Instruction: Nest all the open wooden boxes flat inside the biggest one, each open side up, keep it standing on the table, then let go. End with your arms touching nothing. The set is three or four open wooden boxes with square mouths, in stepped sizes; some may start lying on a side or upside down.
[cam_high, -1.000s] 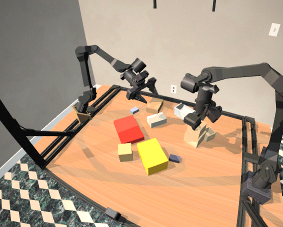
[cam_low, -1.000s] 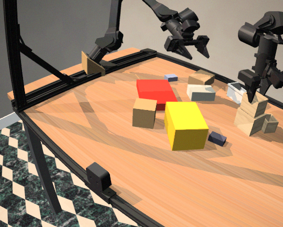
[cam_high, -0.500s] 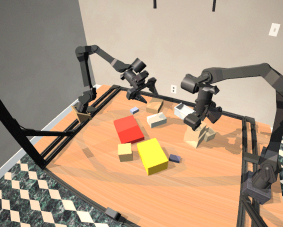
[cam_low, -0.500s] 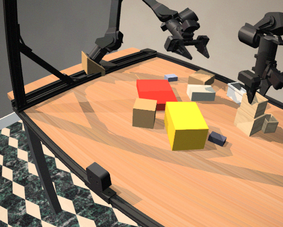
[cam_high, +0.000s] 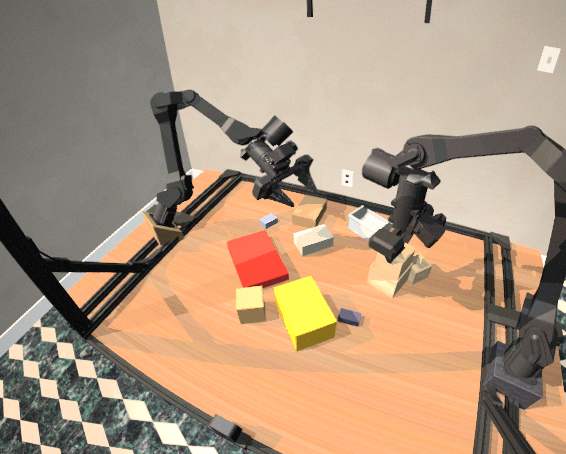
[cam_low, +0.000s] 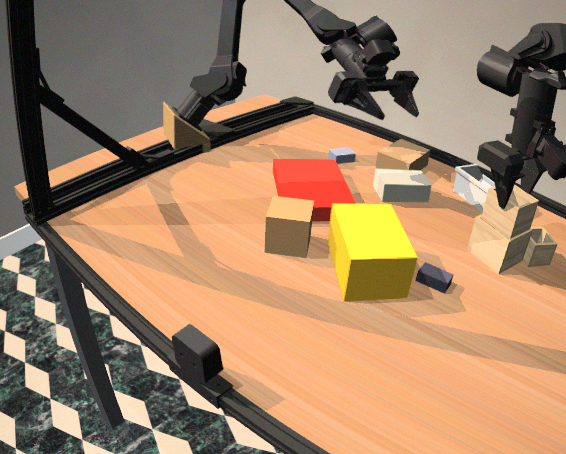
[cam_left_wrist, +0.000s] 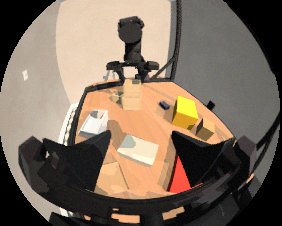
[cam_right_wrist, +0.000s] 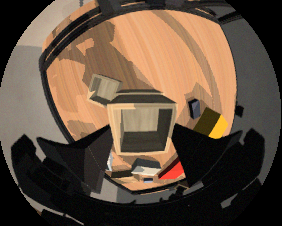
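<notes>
My right hand is 6 cm above the middle-sized wooden box. From my right hand the other things lie so: biggest wooden box (12 cm below); then dark block (14 cm behind, 13 cm below, 5 cm to the left); then smallest wooden box (12 cm below, 6 cm ahead, 5 cm to the right).
</notes>
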